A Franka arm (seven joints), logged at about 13 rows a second.
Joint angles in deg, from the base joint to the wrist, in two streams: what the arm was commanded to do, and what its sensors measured. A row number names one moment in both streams.
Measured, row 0:
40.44 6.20 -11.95 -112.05 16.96 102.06 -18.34
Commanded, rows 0 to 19:
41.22 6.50 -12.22 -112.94 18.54 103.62 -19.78
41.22 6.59 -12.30 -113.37 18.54 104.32 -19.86
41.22 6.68 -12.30 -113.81 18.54 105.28 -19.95
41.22 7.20 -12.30 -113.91 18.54 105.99 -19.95
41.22 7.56 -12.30 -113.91 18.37 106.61 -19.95
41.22 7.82 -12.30 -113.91 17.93 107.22 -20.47
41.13 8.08 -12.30 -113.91 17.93 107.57 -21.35
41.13 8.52 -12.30 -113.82 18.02 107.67 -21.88
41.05 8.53 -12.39 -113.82 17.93 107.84 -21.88
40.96 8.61 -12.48 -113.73 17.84 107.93 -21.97
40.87 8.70 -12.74 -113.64 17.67 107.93 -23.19
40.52 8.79 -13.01 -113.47 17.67 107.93 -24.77
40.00 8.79 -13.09 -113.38 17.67 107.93 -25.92
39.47 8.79 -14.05 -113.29 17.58 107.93 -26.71
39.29 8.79 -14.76 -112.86 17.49 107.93 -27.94
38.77 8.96 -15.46 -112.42 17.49 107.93 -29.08
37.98 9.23 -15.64 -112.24 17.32 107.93 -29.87
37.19 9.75 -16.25 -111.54 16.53 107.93 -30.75
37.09 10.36 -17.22 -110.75 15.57 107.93 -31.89
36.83 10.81 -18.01 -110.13 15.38 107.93 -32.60
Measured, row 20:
37.20 8.77 -16.79 -112.74 16.33 107.97 -30.11
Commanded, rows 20 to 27:
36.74 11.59 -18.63 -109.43 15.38 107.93 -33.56
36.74 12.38 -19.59 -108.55 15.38 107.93 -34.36
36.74 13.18 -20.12 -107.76 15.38 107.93 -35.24
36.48 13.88 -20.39 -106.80 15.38 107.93 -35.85
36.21 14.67 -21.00 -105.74 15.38 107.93 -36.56
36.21 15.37 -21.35 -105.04 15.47 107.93 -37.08
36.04 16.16 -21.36 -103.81 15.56 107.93 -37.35
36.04 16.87 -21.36 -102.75 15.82 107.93 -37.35
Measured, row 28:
36.27 14.07 -21.08 -106.59 16.06 108.01 -35.81
